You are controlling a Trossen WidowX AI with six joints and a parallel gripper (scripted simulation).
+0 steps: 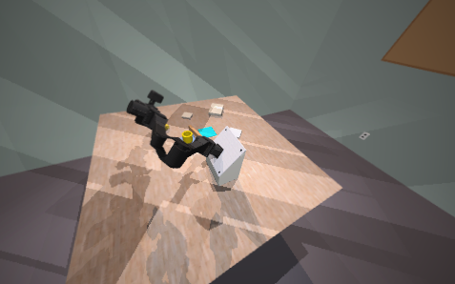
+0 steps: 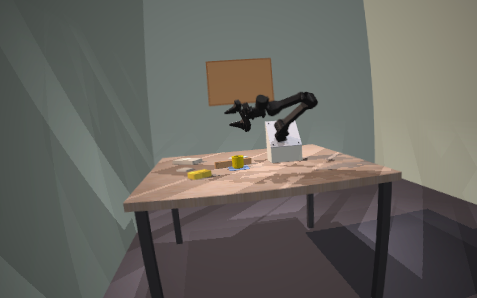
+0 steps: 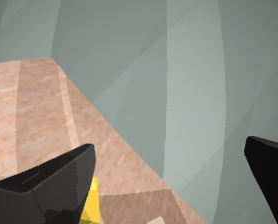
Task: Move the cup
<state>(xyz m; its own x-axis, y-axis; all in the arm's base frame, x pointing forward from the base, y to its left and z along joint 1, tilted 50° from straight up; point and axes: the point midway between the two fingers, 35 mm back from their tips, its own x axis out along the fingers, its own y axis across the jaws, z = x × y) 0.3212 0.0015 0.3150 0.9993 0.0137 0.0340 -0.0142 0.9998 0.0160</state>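
My gripper tip is now 8 cm past the yellow cup, 18 cm to the left of it and 27 cm above it. From my gripper tip the other things lie so: yellow block (16 cm ahead, 6 cm to the right, 29 cm below); wooden bar (7 cm behind, 26 cm to the right, 29 cm below); light blue pad (8 cm behind, 18 cm to the right, 31 cm below).
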